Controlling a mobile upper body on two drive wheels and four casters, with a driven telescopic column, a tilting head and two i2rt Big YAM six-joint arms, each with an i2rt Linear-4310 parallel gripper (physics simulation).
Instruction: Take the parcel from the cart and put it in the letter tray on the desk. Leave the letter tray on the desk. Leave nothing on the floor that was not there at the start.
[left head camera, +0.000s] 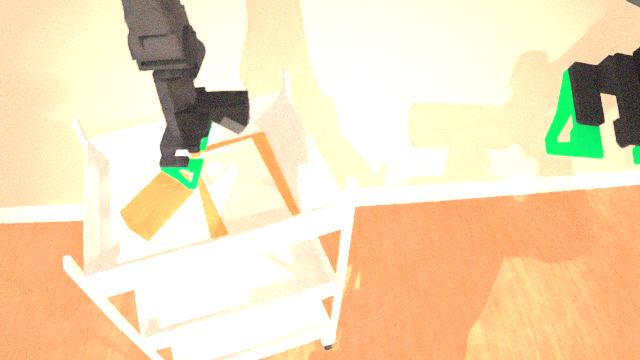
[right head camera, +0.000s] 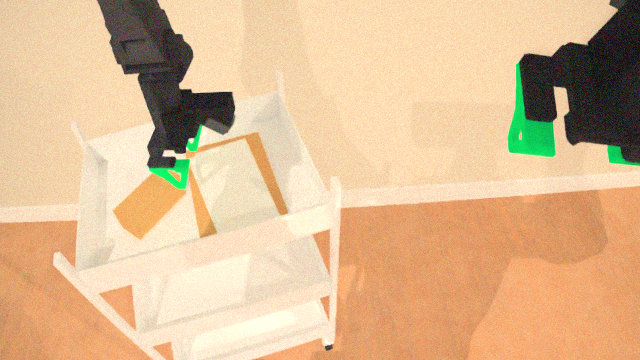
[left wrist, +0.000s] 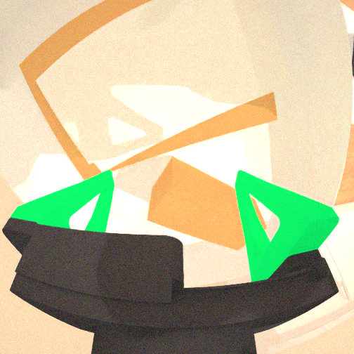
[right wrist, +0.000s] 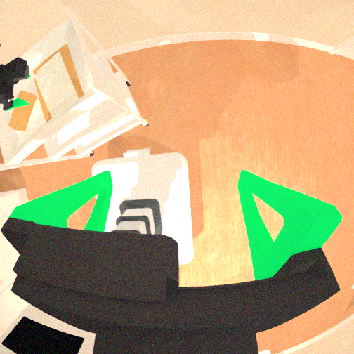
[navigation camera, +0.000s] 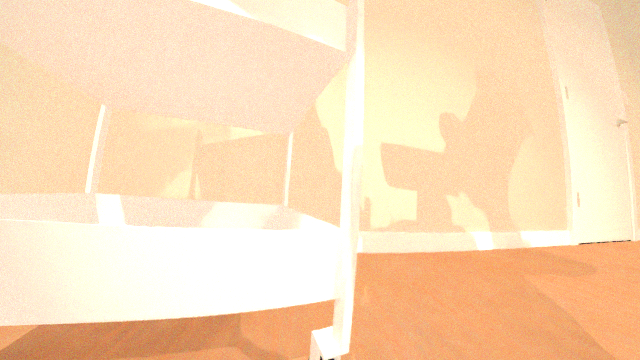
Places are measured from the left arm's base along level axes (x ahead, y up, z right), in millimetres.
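Pixels of known places: left gripper, fingertip midpoint: (left head camera: 197, 168) (right head camera: 187, 168); right gripper, fingertip midpoint: (left head camera: 592, 151) (right head camera: 561, 149).
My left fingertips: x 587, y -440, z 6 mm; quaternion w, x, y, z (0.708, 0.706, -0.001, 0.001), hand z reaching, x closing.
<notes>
Ahead of a thing's pixels: the offset from my left fingertips to its middle.
A brown box-shaped parcel {dy -44, dx -41, dz -77 mm} (left head camera: 155, 207) (right head camera: 147, 207) (left wrist: 195, 205) (right wrist: 21, 115) lies at an angle in the top tray of the white cart (left head camera: 225, 248) (right head camera: 200, 251) (navigation camera: 352, 150). My left gripper (left head camera: 198, 167) (right head camera: 187, 168) (left wrist: 174, 177) (right wrist: 28, 90) is open over the top tray, at the parcel's upper right end in the head views, with nothing held between its fingers. My right gripper (left head camera: 617, 155) (right head camera: 582, 156) (right wrist: 174, 177) is open and empty, away from the cart at the right. I cannot make out the letter tray or the desk for certain.
A pale sheet-like thing with brown edges {dy -56, dx +16, dz +73 mm} (left head camera: 245, 180) (right head camera: 230, 180) (left wrist: 200, 60) lies beside the parcel in the top tray. The cart stands near the wall. A white rounded panel (right wrist: 160, 170) with grey loops shows in the right wrist view. A door (navigation camera: 595, 125) is at the right.
</notes>
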